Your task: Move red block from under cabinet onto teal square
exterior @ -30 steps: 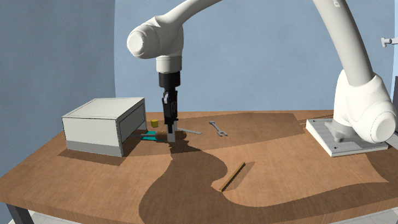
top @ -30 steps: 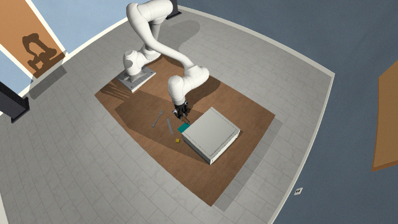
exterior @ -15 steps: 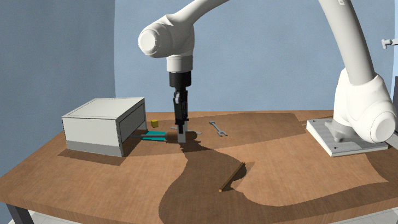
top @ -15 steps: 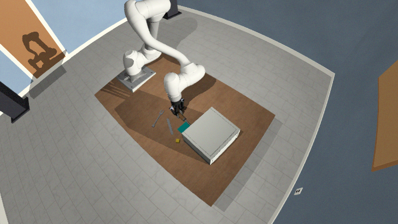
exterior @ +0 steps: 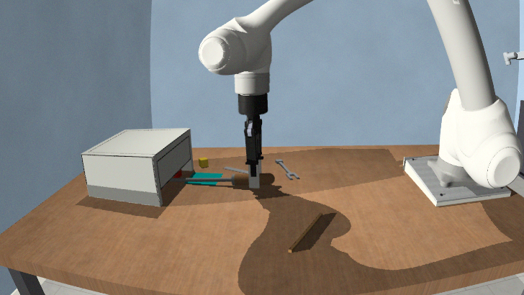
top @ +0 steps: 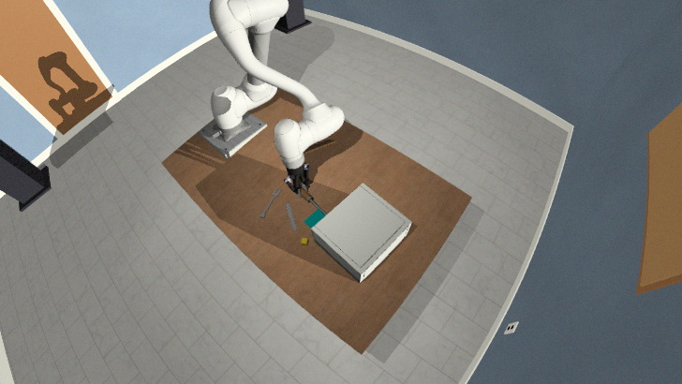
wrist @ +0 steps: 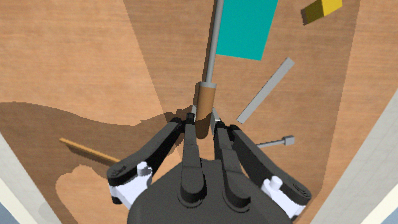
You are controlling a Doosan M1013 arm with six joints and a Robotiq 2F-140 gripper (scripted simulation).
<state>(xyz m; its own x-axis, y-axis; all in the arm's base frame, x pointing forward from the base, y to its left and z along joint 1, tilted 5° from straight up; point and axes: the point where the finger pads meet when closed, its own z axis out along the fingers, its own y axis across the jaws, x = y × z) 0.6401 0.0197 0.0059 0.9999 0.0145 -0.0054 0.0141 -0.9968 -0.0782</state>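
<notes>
My gripper is now 12 cm short of the rod tool, 4 cm to the left of it and 2 cm above it. From my hand the other things lie so: grey wrench: 14 cm to the right, 7 cm behind, 3 cm below; flat grey bar: 12 cm to the right, 6 cm ahead, 4 cm below; teal square: 16 cm ahead, 4 cm to the right, 4 cm below.
</notes>
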